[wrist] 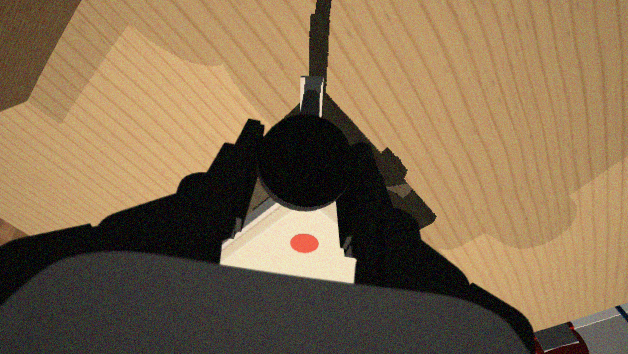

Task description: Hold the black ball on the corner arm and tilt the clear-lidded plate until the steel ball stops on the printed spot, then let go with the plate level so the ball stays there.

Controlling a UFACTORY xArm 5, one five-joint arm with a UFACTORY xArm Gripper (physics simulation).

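Observation:
The black ball [304, 161] is at the centre of the wrist view, on the end of a pale corner arm [312, 92] that shows just above it. My gripper [303, 158] is shut on the black ball, one dark finger on each side. Below the ball, part of the cream plate [260, 254] shows between the fingers, with the red printed spot [304, 243] on it. The steel ball does not show; the rest of the plate is hidden by the fingers and the dark gripper body.
A light wooden table top [475, 100] lies beneath, with shadows across it. Its edge shows at the upper left, with a darker brown surface [30, 40] beyond. A red and grey object [562, 340] shows partly at the lower right corner.

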